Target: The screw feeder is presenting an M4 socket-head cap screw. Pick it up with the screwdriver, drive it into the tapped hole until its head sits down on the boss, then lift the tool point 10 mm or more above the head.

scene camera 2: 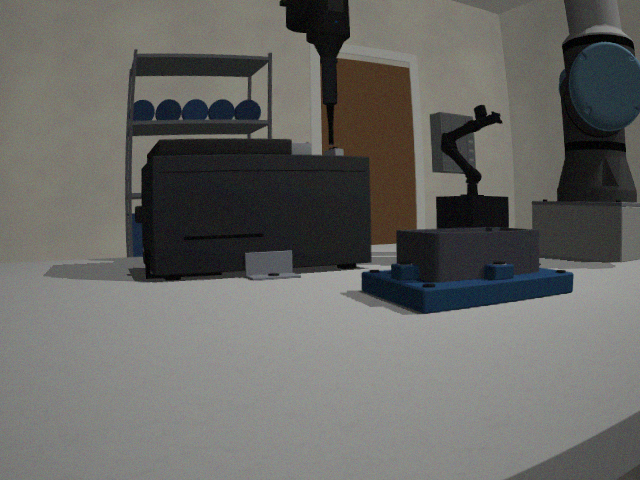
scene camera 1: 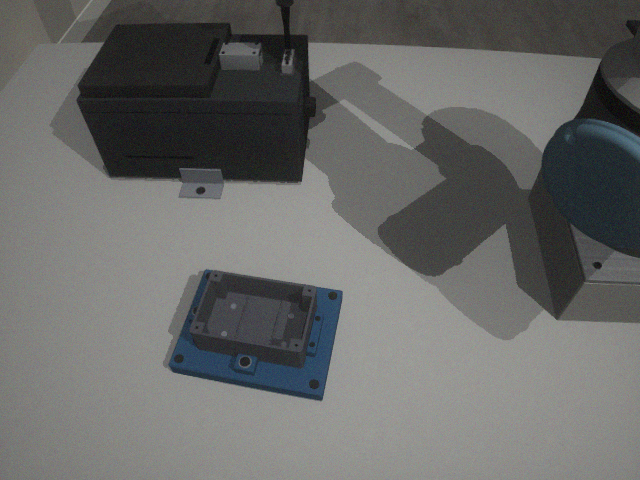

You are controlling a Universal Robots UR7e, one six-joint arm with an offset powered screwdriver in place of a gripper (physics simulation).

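The dark screw feeder (scene camera 1: 201, 136) (scene camera 2: 258, 206) stands at the back left, with a small white block (scene camera 1: 287, 67) (scene camera 2: 337, 152) on its top right. My screwdriver (scene camera 1: 287, 48) (scene camera 2: 331, 144) points straight down, its thin bit ending at or just above that block. The screw is too small to make out, so I cannot tell whether the bit holds it. The grey open-topped housing (scene camera 1: 227, 344) (scene camera 2: 475, 253) sits on a blue fixture plate (scene camera 1: 279, 382) (scene camera 2: 465, 300). Small holes show in its corner bosses in scene camera 1; which one is the tapped hole is unclear.
A larger white block (scene camera 1: 240, 57) sits on the feeder beside the small one. A metal bracket (scene camera 1: 201, 178) (scene camera 2: 268, 262) is at the feeder's front foot. The arm's blue joint cover (scene camera 1: 594, 186) (scene camera 2: 604, 87) and its pedestal (scene camera 2: 576, 229) are at the right.
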